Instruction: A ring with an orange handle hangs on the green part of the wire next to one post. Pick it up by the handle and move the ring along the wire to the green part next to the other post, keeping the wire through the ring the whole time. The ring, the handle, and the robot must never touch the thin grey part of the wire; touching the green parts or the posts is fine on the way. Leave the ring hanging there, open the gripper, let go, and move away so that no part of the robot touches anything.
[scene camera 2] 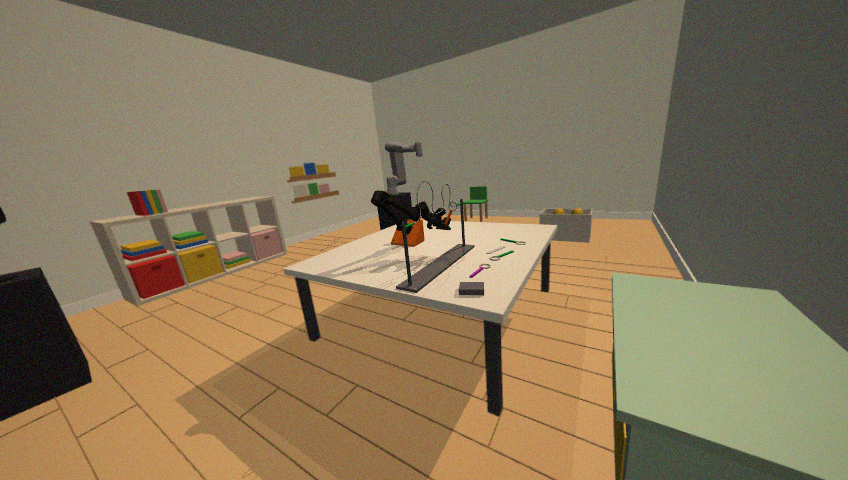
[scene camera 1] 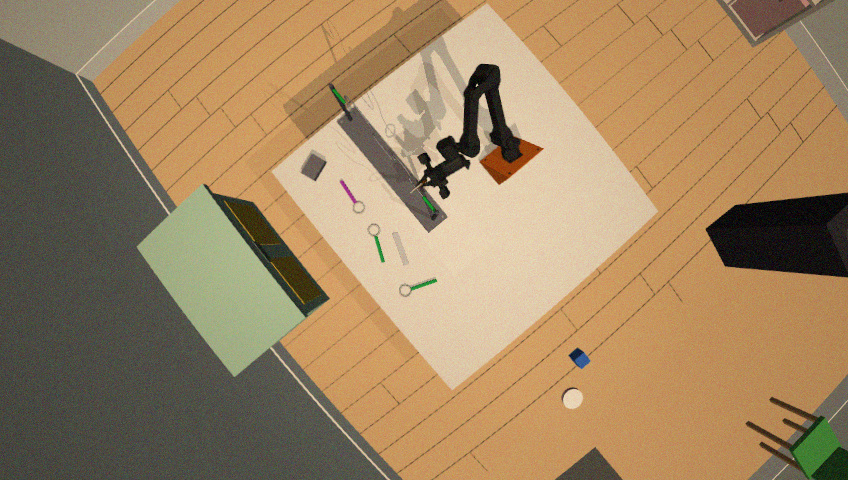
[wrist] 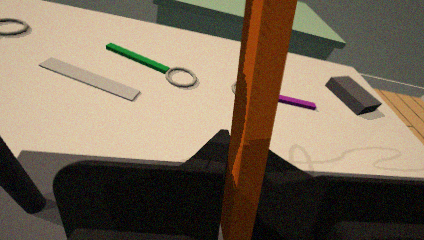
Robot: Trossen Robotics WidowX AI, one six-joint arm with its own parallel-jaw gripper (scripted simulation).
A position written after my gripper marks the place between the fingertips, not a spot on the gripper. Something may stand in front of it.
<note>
In view: my gripper (scene camera 1: 416,187), a grey bar (wrist: 52,64) and a grey block (wrist: 360,101).
My gripper is seen too in the wrist view (wrist: 229,138).
</note>
